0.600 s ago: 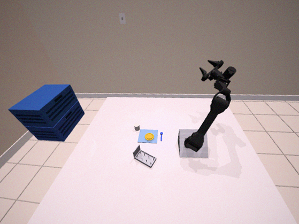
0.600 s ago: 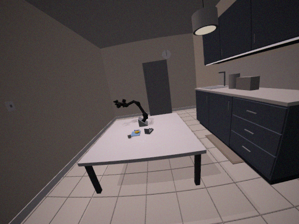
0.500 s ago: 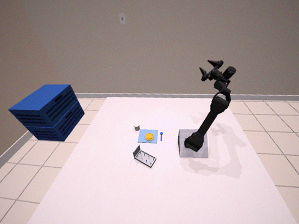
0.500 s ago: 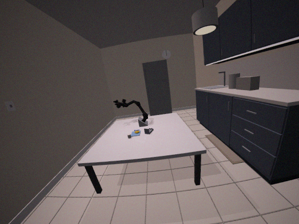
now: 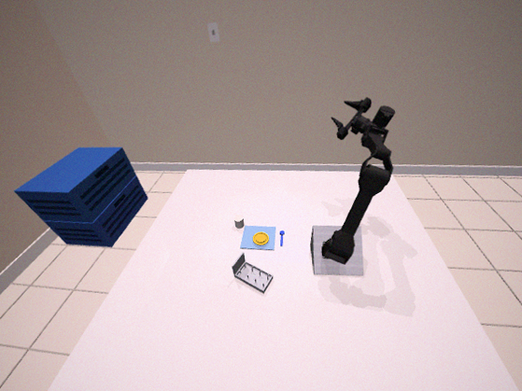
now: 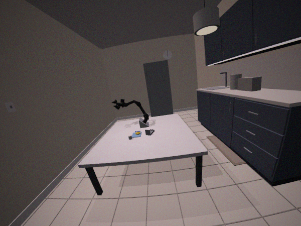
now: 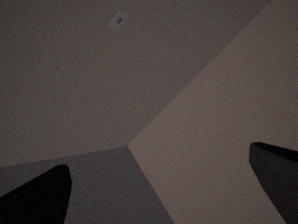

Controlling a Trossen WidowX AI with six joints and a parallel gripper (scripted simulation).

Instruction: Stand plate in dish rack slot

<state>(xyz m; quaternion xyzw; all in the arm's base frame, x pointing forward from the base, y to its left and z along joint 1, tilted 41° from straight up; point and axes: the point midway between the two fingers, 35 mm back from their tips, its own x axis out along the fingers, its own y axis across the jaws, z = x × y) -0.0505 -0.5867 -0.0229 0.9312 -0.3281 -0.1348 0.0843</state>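
Now: gripper tip 33 cm short of the yellow plate, 40 cm to the right of it and 43 cm above it. Also, from my gripper tip: blue spoon: 23 cm ahead, 37 cm to the left, 44 cm below; then blue mat: 34 cm ahead, 38 cm to the left, 44 cm below; then cup: 44 cm ahead, 31 cm to the left, 42 cm below.
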